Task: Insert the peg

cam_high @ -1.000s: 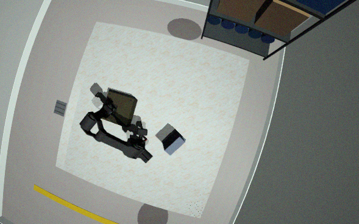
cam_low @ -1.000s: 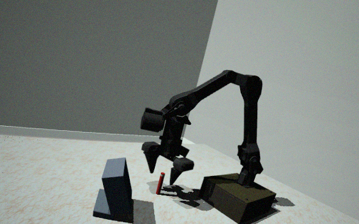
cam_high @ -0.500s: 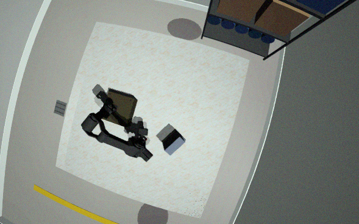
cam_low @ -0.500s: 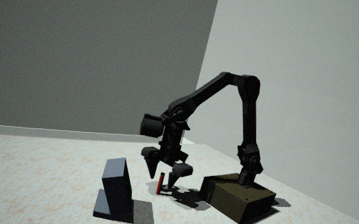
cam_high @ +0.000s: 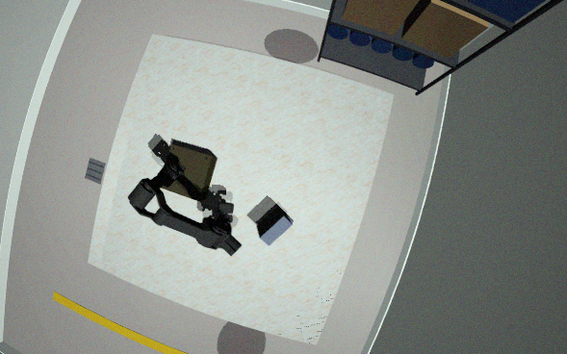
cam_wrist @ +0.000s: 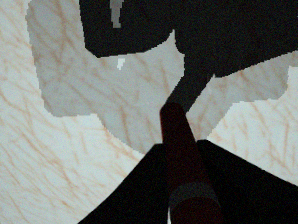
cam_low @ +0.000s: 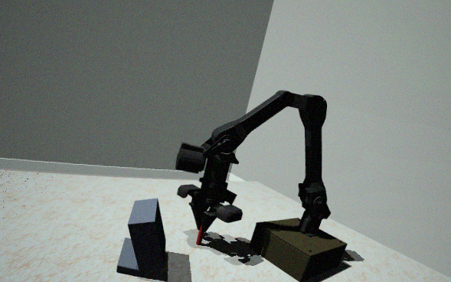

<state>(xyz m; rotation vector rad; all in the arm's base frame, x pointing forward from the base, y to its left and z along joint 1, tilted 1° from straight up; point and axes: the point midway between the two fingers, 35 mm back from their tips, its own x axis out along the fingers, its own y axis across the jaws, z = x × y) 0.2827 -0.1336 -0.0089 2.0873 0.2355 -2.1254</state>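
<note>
Right now my gripper tip is 190 mm short of the sloped panel, 60 mm to the right of it and 40 mm below it. Round my gripper tip: red peg 20 mm above.
</note>
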